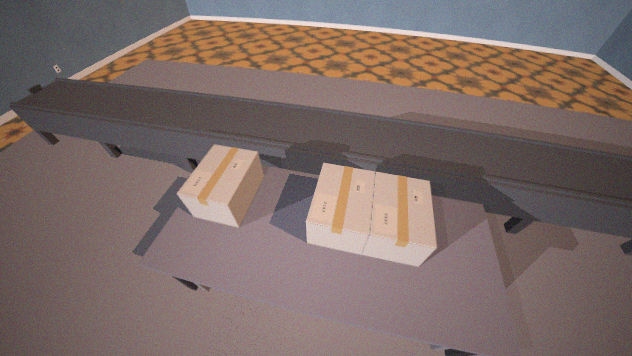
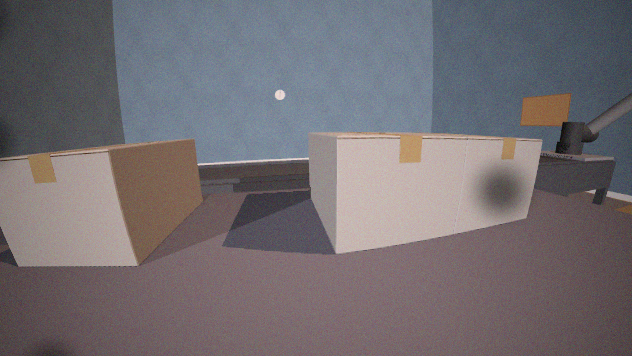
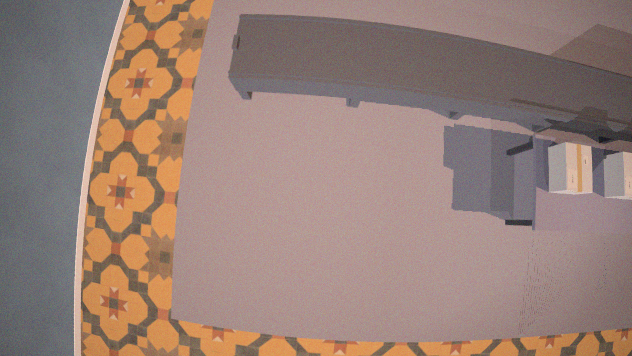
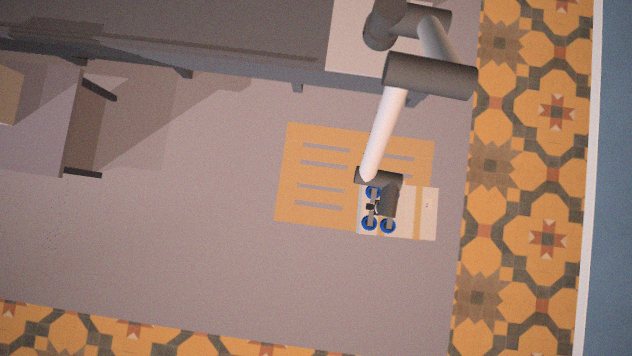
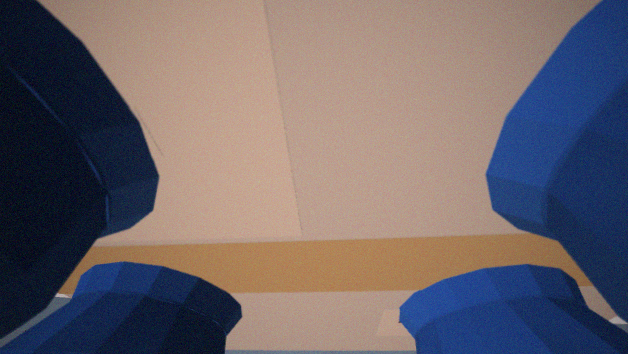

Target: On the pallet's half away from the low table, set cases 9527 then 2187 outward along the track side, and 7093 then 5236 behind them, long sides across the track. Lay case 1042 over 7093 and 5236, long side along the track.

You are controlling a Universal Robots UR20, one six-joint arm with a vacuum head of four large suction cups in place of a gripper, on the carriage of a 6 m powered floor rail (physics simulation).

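Places are measured from the arm's base along level axes (x ahead, y left, z up), in millimetres.
Pixels of known places: hand, tool point: (image 5: 318, 216); arm's base, link origin: (image 2: 567, 153) (image 4: 379, 35).
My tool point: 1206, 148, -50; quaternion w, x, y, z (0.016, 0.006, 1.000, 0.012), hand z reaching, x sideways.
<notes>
Ahead of a thing's pixels: the offset from my tool point to its top centre, as dx, dy, dz. Level surfaces: height alone.
My suction gripper (image 4: 379, 208) (image 5: 320, 210) is shut on case 7093 @(-12, +18, +31) (image 4: 362, 207) (image 5: 350, 125), whose number is not readable. It holds it upright over the pallet's (image 4: 320, 175) outer half, on the side away from the track, long side across the track. Case 5236 @(-17, +309, -150) (image 4: 427, 225), number also not readable, stands right beside it at the outer corner. I cannot tell whether they touch or the held case rests. Case 9527 (image 1: 205, 187) (image 2: 65, 215) (image 3: 571, 167) stands alone on the low table. Case 2187 (image 1: 327, 200) (image 2: 390, 200) and case 1042 (image 1: 387, 200) (image 2: 475, 160) stand side by side there.
The low table @(dz +10) (image 1: 250, 290) (image 3: 575, 215) (image 4: 35, 140) stands along the floor rail (image 1: 300, 117) (image 3: 375, 60) (image 4: 200, 30). The pale carriage (image 4: 345, 50) is near the rail's end beside the pallet, with the arm reaching over the pallet's track side.
</notes>
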